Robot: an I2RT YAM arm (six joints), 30 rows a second.
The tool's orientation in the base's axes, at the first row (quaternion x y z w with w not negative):
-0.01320 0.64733 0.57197 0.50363
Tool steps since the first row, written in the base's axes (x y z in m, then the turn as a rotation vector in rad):
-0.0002 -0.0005 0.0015 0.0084 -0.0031 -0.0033
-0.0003 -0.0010 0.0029 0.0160 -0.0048 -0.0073
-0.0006 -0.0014 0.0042 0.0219 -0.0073 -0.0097
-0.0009 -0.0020 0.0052 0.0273 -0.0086 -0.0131
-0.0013 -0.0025 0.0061 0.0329 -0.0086 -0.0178
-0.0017 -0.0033 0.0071 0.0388 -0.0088 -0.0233
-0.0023 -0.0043 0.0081 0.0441 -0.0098 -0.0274
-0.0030 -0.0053 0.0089 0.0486 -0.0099 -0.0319
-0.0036 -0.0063 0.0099 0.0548 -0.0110 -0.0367
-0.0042 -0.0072 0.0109 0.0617 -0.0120 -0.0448
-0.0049 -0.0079 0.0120 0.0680 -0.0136 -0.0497
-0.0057 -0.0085 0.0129 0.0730 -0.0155 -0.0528
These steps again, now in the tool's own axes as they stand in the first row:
-0.0012 0.0010 -0.0003 -0.0037 -0.0085 0.0025
-0.0023 0.0019 -0.0005 -0.0057 -0.0165 0.0054
-0.0033 0.0029 -0.0008 -0.0084 -0.0226 0.0069
-0.0041 0.0036 -0.0012 -0.0095 -0.0287 0.0088
-0.0048 0.0043 -0.0017 -0.0091 -0.0354 0.0116
-0.0057 0.0050 -0.0024 -0.0085 -0.0430 0.0143
-0.0067 0.0058 -0.0034 -0.0089 -0.0495 0.0163
-0.0074 0.0064 -0.0045 -0.0082 -0.0554 0.0183
-0.0084 0.0072 -0.0054 -0.0086 -0.0630 0.0207
-0.0092 0.0079 -0.0063 -0.0072 -0.0733 0.0230
-0.0100 0.0089 -0.0071 -0.0079 -0.0812 0.0250
-0.0106 0.0098 -0.0080 -0.0094 -0.0871 0.0263

